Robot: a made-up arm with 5 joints. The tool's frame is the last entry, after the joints. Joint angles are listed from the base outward. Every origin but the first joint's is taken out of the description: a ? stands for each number. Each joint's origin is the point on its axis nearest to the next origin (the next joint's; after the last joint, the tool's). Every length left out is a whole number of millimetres.
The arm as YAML. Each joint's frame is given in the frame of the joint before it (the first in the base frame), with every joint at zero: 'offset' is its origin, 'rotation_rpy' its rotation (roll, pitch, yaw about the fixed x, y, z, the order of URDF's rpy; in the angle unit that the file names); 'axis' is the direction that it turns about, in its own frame. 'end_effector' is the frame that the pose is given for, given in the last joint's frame.
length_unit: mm
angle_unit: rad
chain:
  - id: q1
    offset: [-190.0, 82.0, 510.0]
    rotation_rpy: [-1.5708, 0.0, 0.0]
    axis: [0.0, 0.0, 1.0]
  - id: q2
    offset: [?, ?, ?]
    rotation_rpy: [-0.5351, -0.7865, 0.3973]
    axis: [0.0, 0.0, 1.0]
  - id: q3
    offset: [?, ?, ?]
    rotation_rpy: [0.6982, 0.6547, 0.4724]
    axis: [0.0, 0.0, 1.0]
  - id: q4
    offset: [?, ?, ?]
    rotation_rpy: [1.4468, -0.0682, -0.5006]
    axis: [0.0, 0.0, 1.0]
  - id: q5
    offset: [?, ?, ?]
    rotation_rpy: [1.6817, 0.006, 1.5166]
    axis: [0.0, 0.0, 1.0]
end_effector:
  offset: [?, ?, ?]
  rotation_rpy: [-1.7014, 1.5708, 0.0]
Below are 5 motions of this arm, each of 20 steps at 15 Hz.
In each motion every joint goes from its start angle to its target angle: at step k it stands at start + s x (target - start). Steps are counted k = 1, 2, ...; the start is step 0. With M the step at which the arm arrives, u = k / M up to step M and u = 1 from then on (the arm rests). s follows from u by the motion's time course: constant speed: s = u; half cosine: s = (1 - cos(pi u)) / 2; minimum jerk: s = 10 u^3 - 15 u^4 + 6 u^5.
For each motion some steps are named. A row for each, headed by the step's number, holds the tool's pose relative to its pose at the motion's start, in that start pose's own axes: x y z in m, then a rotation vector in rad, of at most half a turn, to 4 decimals.
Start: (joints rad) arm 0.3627 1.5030 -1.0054 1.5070 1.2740
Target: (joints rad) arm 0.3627 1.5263 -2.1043 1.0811 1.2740
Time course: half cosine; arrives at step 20
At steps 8, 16, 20:
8: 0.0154 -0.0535 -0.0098 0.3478 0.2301 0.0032
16: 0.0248 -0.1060 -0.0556 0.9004 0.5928 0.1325
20: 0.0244 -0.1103 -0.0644 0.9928 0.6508 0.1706

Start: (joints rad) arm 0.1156 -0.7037 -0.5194 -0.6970 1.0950
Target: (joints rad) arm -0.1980 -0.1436 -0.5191 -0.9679 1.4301
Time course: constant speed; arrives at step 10
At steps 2, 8, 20:
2: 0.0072 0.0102 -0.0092 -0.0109 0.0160 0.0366
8: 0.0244 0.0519 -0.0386 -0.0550 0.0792 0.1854
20: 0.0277 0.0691 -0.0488 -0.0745 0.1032 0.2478

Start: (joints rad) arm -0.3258 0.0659 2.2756 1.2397 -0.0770
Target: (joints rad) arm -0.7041 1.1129 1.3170 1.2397 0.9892
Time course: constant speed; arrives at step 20
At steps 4, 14, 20:
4: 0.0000 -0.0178 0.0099 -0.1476 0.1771 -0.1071
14: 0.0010 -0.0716 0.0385 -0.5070 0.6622 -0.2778
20: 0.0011 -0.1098 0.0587 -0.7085 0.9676 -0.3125

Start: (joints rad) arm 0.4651 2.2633 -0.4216 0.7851 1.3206
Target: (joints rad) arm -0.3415 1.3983 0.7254 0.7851 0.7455
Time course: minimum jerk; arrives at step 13
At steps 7, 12, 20:
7: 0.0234 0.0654 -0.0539 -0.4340 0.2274 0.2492
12: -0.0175 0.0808 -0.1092 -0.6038 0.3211 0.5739
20: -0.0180 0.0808 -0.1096 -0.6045 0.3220 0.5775

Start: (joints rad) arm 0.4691 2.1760 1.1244 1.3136 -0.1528
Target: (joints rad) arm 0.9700 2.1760 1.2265 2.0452 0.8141
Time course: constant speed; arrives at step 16
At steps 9, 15, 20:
9: -0.0033 0.0464 -0.0186 -0.5815 -0.2907 0.1981
15: -0.0003 0.0704 -0.0340 -1.0062 -0.5257 0.2479
20: 0.0006 0.0740 -0.0368 -1.0787 -0.5668 0.2498

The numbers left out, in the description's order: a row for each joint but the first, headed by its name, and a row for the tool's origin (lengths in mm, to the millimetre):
q2: -114.0 64.0 0.0
q3: -24.0 -105.0 0.0
q4: 125.0 -30.0 0.0
q5: -161.0 -52.0 0.0
tool: -17.0 -22.0 0.0

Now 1 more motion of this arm.
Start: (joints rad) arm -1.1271 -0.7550 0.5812 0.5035 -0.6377
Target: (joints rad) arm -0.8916 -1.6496 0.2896 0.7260 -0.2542
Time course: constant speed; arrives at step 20
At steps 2, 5, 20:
2: -0.0039 0.0021 -0.0088 -0.0486 0.1027 0.0038
5: -0.0112 0.0046 -0.0208 -0.1196 0.2561 0.0100
20: -0.0616 0.0107 -0.0554 -0.4063 1.0164 0.0419

